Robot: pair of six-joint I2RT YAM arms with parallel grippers.
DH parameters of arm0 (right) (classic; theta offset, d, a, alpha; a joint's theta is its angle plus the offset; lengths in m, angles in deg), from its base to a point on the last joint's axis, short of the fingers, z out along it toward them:
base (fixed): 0 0 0 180
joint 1: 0 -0.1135 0.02 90
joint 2: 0 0 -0.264 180
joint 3: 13.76 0 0.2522 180
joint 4: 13.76 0 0.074 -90
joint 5: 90 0 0 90
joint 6: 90 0.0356 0 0
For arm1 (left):
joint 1: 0 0.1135 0.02 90
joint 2: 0 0 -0.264 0
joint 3: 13.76 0 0.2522 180
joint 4: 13.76 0 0.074 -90
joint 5: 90 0 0 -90
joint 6: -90 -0.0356 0 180
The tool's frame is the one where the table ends.
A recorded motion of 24 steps. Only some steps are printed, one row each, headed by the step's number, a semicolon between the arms.
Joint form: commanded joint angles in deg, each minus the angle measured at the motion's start. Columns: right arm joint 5, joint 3, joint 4, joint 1, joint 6, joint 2; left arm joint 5, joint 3, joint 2, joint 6, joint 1, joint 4.
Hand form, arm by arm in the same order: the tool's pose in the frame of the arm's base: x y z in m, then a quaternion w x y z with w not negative. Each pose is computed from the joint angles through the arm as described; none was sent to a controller.
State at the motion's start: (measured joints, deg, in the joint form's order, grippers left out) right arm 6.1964 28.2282 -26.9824 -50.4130 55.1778 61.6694; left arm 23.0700 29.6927 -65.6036 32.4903 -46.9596 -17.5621
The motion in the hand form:
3: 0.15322 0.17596 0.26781 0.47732 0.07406 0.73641 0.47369; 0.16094 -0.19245 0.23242 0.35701 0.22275 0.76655 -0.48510
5: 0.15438 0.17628 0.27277 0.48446 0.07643 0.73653 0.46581; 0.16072 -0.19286 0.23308 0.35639 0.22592 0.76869 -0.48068
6: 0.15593 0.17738 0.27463 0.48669 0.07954 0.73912 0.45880; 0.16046 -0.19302 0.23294 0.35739 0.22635 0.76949 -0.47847
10: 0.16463 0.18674 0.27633 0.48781 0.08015 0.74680 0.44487; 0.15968 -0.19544 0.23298 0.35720 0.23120 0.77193 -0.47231
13: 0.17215 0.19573 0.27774 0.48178 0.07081 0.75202 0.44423; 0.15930 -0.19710 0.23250 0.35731 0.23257 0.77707 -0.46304
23: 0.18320 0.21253 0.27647 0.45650 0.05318 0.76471 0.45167; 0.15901 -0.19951 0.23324 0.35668 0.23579 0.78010 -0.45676
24: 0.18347 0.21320 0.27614 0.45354 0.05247 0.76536 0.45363; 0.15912 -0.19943 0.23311 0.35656 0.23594 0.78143 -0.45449
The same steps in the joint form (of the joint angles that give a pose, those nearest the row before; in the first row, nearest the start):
3: 5.42 2.43 5.38 -0.30 -3.52 -3.81; -1.21 1.54 -0.48 -1.62 -0.11 -0.09
5: 6.49 3.62 6.66 -0.29 -4.13 -3.81; -1.42 1.92 -0.42 -2.17 -0.24 0.93
6: 7.25 4.47 7.61 -0.28 -4.28 -3.39; -1.72 1.95 -0.40 -2.36 -0.34 1.12
10: 8.06 7.10 8.12 -0.21 -4.80 0.12; -2.43 2.44 -0.73 -3.03 -0.94 1.97
13: 6.80 9.33 8.02 -0.01 -5.24 3.18; -3.53 2.91 -1.01 -3.59 -1.40 3.14
23: 3.38 12.90 8.36 -0.04 -4.78 8.32; -4.25 3.61 -1.37 -4.10 -1.91 4.19
24: 3.02 12.98 8.35 -0.03 -4.58 8.51; -4.41 3.70 -1.37 -4.25 -1.90 4.53

